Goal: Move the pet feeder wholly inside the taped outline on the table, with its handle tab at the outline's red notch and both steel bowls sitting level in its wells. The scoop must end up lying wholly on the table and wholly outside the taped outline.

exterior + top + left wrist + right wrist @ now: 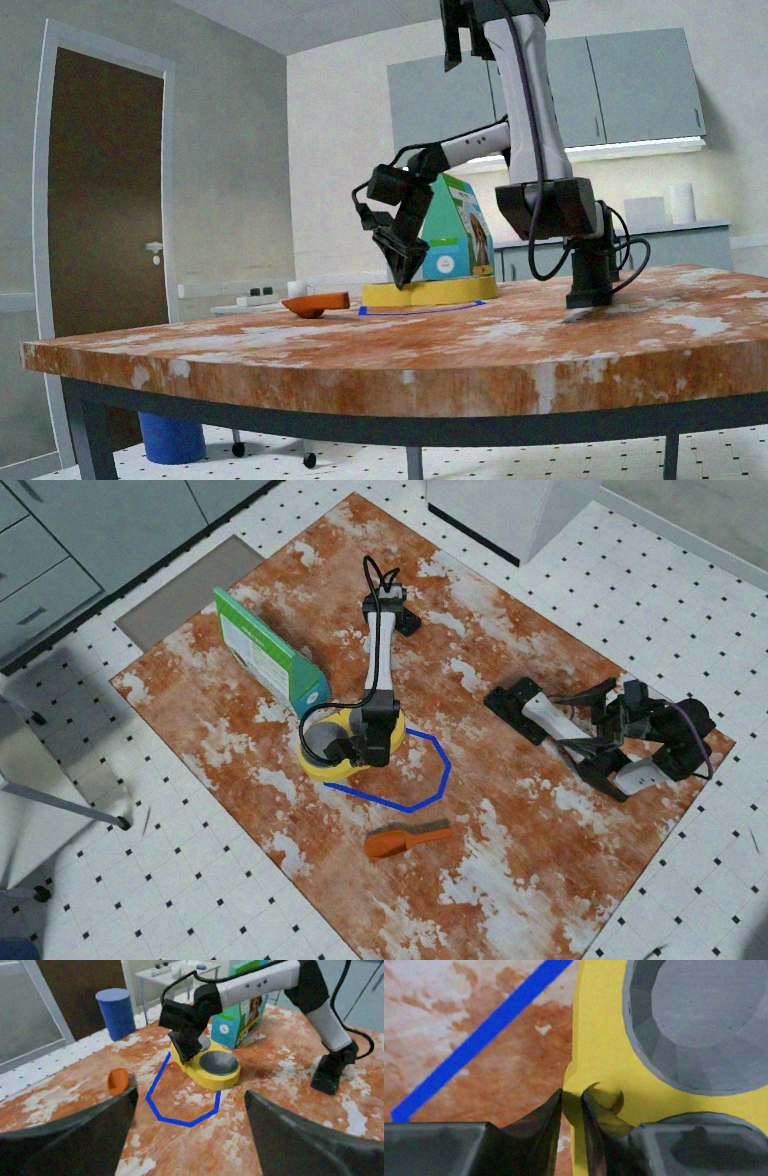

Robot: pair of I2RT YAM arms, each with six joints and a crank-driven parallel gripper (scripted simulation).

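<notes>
Now: the blue taped outline 4 cm behind my right hand, 1 cm to the left of it and 4 cm below it. Also, from my right hand: yellow pet feeder (2 cm behind, 8 cm to the right, 3 cm below); then teal food bag (1 cm behind, 39 cm to the right, 10 cm above); then orange scoop (8 cm ahead, 22 cm to the left, 2 cm below).
</notes>
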